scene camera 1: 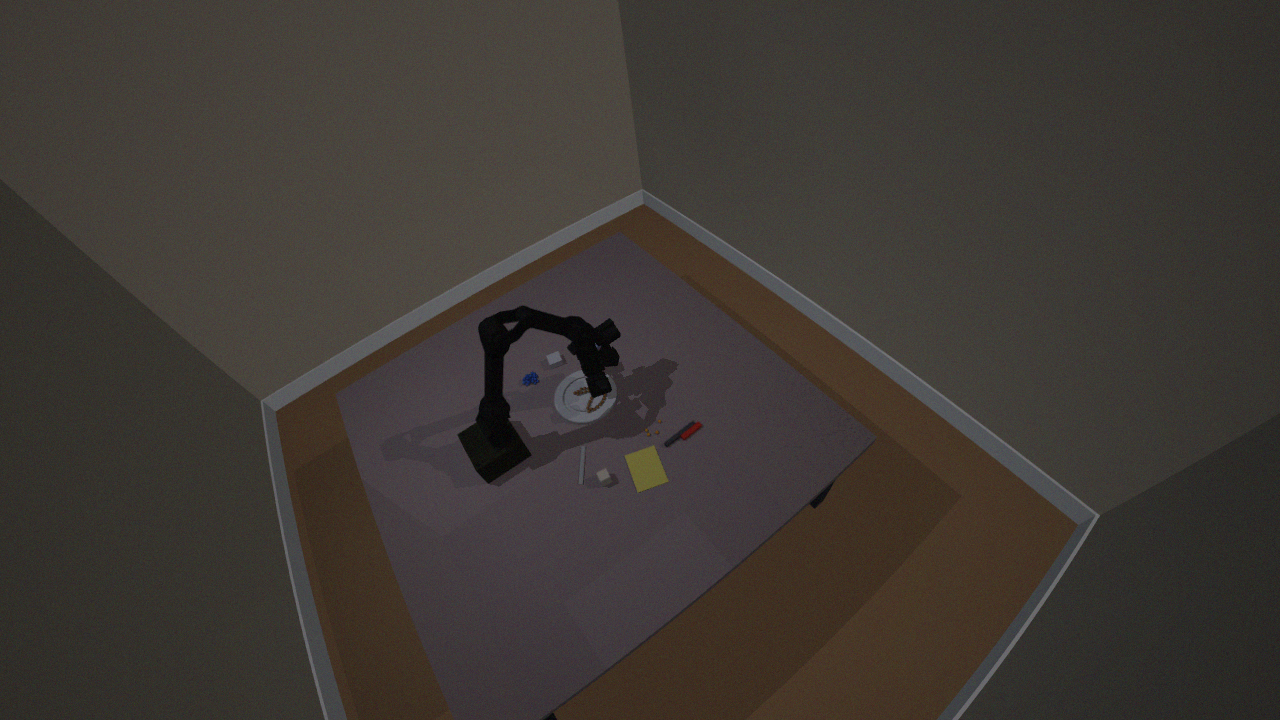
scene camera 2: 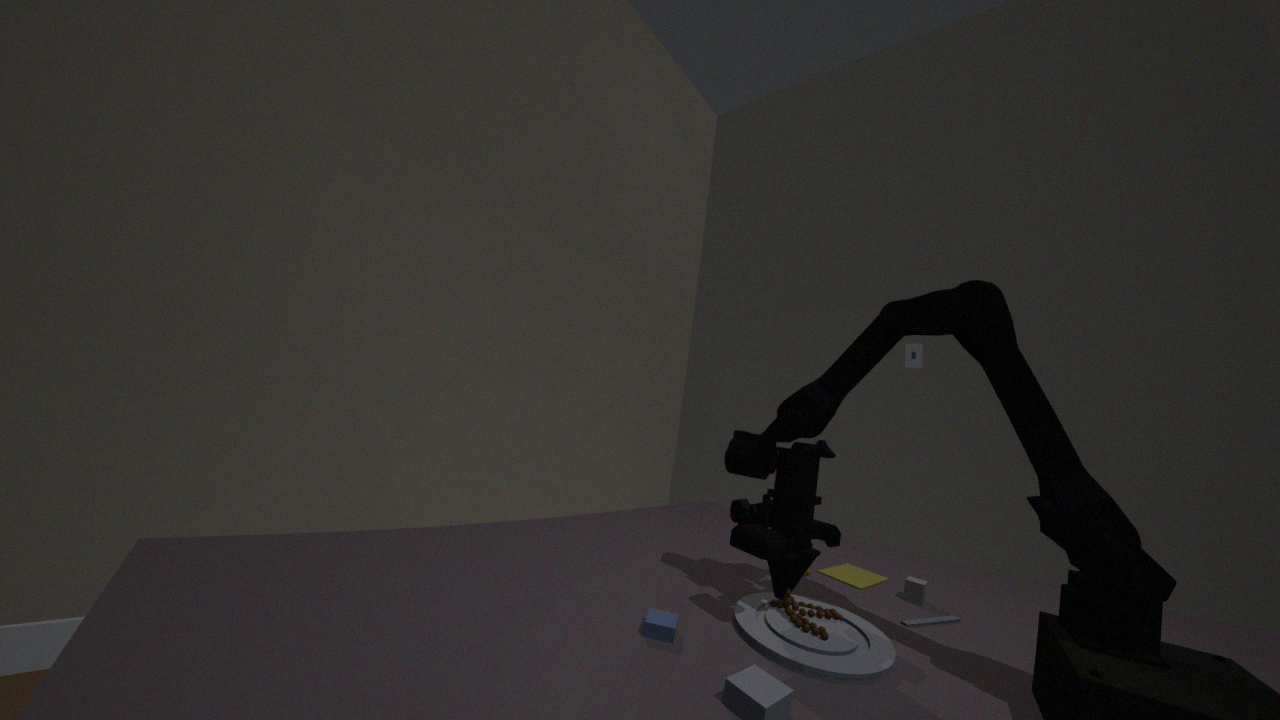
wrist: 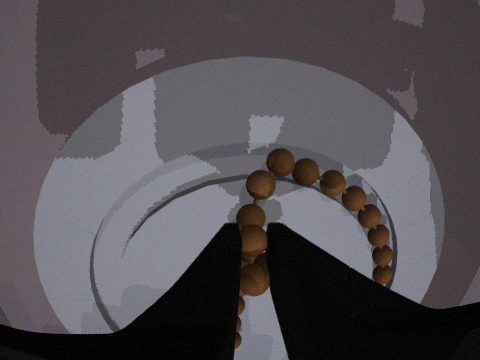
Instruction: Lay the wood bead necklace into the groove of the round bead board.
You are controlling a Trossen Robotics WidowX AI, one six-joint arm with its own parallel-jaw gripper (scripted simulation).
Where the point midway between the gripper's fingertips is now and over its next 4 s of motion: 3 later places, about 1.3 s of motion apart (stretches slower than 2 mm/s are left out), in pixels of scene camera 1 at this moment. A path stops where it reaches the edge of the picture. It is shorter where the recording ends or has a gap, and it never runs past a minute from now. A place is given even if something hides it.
My gripper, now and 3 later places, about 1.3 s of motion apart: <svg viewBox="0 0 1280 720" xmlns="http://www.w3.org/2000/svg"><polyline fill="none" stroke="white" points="597,385 599,379 594,392 593,403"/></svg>
